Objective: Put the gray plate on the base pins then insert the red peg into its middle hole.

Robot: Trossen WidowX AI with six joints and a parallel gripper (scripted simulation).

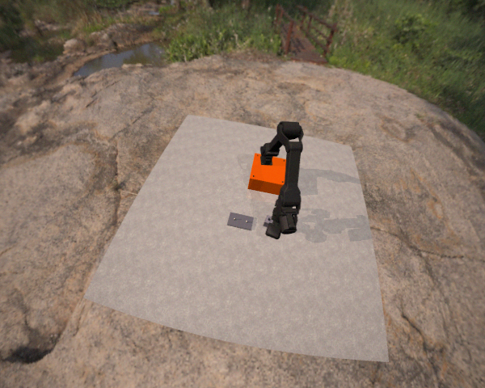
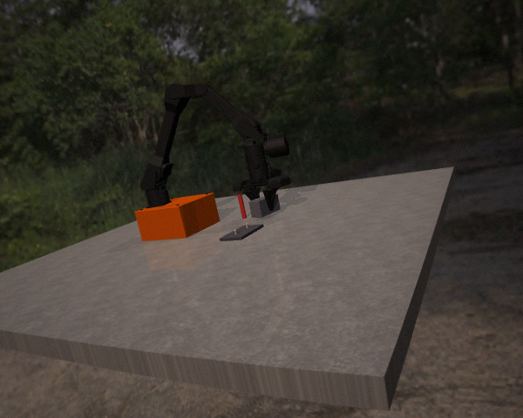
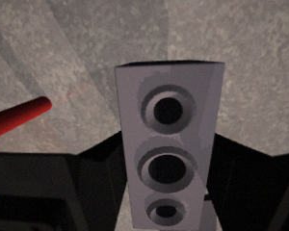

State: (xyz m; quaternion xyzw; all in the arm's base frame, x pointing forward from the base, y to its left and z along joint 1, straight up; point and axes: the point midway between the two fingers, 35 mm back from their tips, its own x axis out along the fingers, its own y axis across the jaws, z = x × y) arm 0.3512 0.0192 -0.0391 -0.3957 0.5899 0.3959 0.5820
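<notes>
The base lies 16 cm to the right of my gripper tip, 3 cm behind it and 2 cm below it. Also, from my gripper tip: red peg 9 cm behind, 6 cm to the left, 2 cm above; then gray plate 3 cm above.
</notes>
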